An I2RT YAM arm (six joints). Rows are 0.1 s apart.
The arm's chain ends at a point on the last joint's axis. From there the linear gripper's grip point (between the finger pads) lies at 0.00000 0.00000 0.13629 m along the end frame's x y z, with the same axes.
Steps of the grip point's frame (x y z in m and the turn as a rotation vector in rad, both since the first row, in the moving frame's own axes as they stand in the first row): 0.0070 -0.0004 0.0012 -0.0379 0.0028 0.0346; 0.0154 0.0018 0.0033 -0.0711 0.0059 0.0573; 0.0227 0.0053 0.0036 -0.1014 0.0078 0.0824; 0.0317 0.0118 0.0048 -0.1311 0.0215 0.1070; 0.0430 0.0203 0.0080 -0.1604 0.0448 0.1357; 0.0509 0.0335 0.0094 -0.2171 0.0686 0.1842; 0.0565 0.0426 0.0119 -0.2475 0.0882 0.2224
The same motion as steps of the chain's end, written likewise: 0.0067 -0.0056 0.0013 -0.0379 0.0028 0.0346; 0.0149 -0.0079 0.0036 -0.0711 0.0059 0.0573; 0.0222 -0.0085 0.0043 -0.1014 0.0078 0.0824; 0.0297 -0.0061 0.0060 -0.1311 0.0215 0.1070; 0.0384 -0.0018 0.0099 -0.1604 0.0448 0.1357; 0.0444 0.0035 0.0129 -0.2171 0.0686 0.1842; 0.0484 0.0082 0.0166 -0.2475 0.0882 0.2224
